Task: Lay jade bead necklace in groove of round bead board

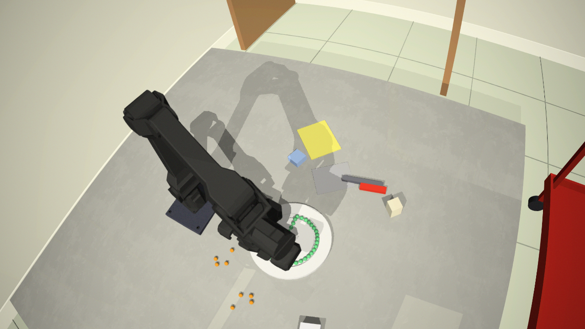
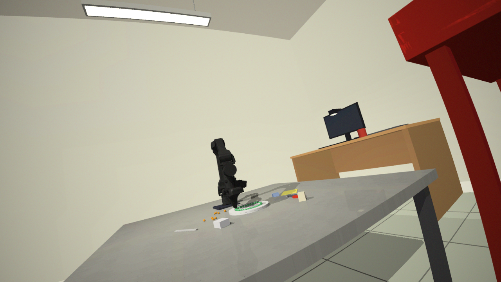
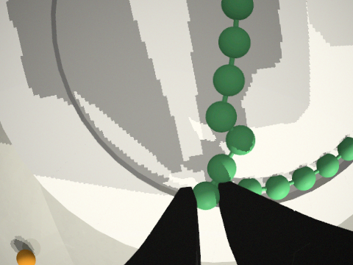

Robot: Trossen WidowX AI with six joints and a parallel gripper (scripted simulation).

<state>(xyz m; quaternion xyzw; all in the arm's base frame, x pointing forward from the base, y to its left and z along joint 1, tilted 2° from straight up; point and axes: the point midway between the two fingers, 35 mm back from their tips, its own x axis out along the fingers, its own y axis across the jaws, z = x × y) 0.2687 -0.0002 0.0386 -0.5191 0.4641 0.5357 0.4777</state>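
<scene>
Now: the inner disc 20 mm ahead of my gripper tip, 60 mm to the left of it and 10 mm below it. Round my gripper tip: grey rod (110 mm ahead, 240 mm to the right, 20 mm below); grey sheet (270 mm to the left, 20 mm below); bead board (20 mm ahead, 60 mm to the left, 10 mm below).
</scene>
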